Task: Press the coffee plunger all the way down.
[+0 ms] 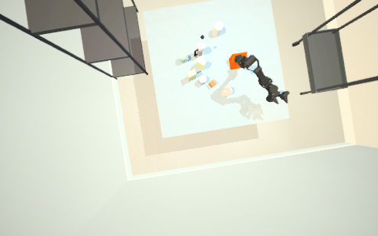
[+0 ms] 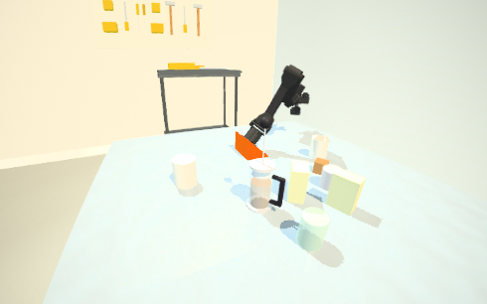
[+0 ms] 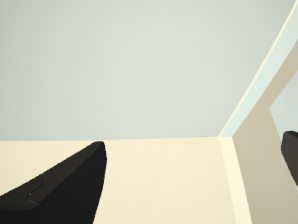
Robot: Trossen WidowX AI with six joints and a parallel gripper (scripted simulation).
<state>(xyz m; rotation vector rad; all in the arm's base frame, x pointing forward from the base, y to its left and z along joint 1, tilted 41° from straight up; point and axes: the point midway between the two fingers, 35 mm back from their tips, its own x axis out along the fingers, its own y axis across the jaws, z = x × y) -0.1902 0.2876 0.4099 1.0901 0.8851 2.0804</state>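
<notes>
Now: gripper tip 68 cm to the left of the coffee press, 54 cm short of it and 8 cm above it. Also, from my gripper tip: orange block: 49 cm ahead, 35 cm to the right, 18 cm below.
</notes>
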